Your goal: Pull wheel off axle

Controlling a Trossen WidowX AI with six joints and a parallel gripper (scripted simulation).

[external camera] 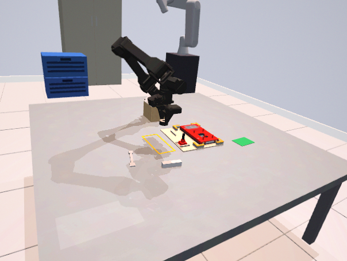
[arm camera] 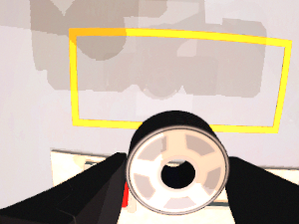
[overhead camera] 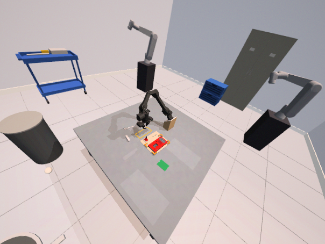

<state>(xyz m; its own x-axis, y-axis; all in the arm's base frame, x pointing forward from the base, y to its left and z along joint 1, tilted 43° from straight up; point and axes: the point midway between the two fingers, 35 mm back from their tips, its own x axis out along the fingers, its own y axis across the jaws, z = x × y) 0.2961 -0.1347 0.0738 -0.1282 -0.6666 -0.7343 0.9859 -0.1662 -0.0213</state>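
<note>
The black axle is 8 cm to the left of my gripper tip, 8 cm below it and 6 cm ahead of it. Round my gripper tip: green square: 39 cm to the left, 17 cm ahead, 11 cm below; then wheel: right at my gripper tip.
</note>
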